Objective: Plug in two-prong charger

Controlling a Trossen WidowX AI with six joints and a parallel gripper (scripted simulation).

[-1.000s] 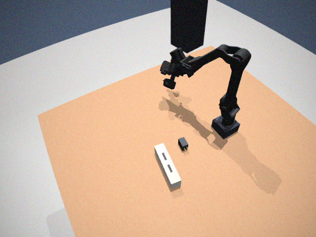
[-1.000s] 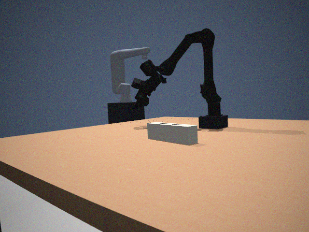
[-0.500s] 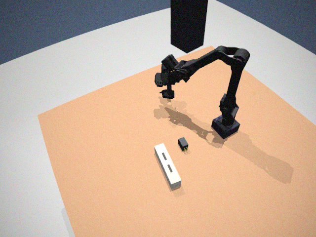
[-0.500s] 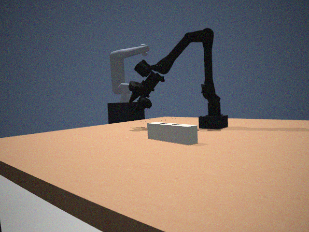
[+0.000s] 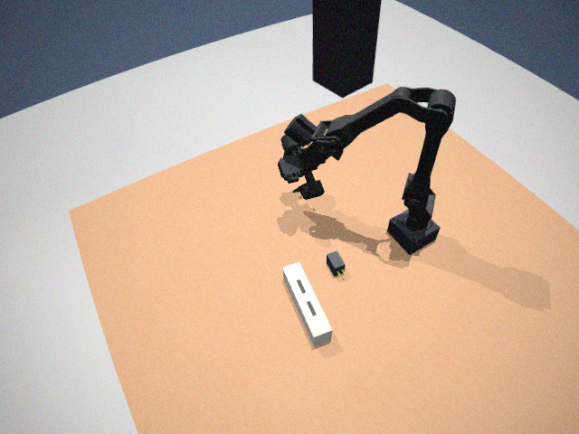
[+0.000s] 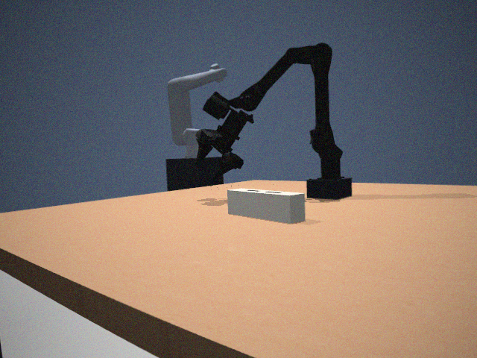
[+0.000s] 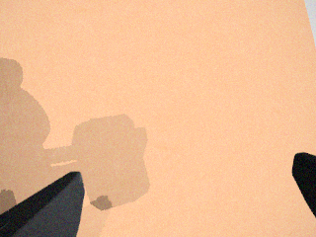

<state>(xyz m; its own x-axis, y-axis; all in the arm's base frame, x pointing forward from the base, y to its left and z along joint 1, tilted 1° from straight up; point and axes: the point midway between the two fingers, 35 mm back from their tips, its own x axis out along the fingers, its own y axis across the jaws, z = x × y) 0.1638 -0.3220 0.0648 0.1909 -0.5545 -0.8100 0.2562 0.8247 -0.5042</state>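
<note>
The two-prong charger is 7 cm ahead of my gripper tip, 29 cm to the left of it and 7 cm below it.
</note>
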